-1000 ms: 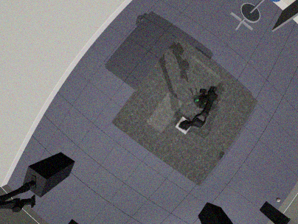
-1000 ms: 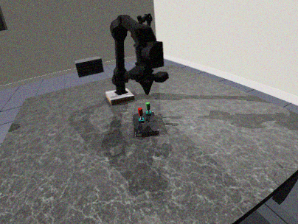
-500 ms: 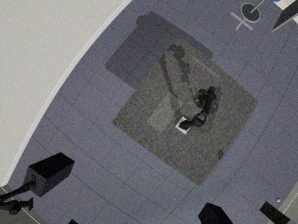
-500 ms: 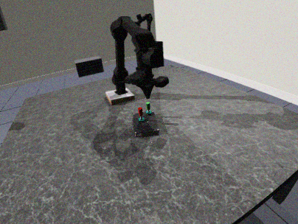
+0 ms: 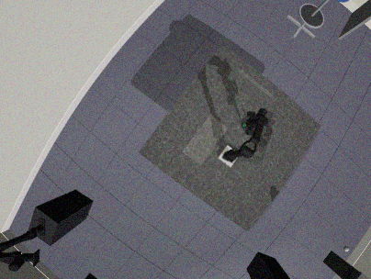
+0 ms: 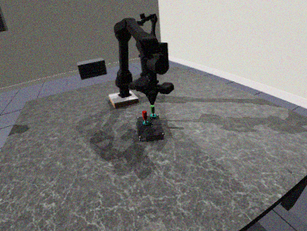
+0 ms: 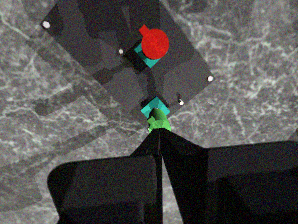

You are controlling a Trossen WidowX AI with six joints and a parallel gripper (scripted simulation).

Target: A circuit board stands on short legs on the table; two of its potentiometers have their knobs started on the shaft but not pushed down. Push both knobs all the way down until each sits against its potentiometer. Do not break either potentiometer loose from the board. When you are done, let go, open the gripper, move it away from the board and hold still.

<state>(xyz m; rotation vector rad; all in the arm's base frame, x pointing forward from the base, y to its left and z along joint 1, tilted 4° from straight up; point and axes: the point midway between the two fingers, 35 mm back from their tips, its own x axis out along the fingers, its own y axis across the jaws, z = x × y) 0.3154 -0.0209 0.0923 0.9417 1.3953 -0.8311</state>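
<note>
Now: gripper tip 2 cm above the green knob. Round my gripper tip: red knob (6 cm to the right, 3 cm ahead, 2 cm below).
</note>
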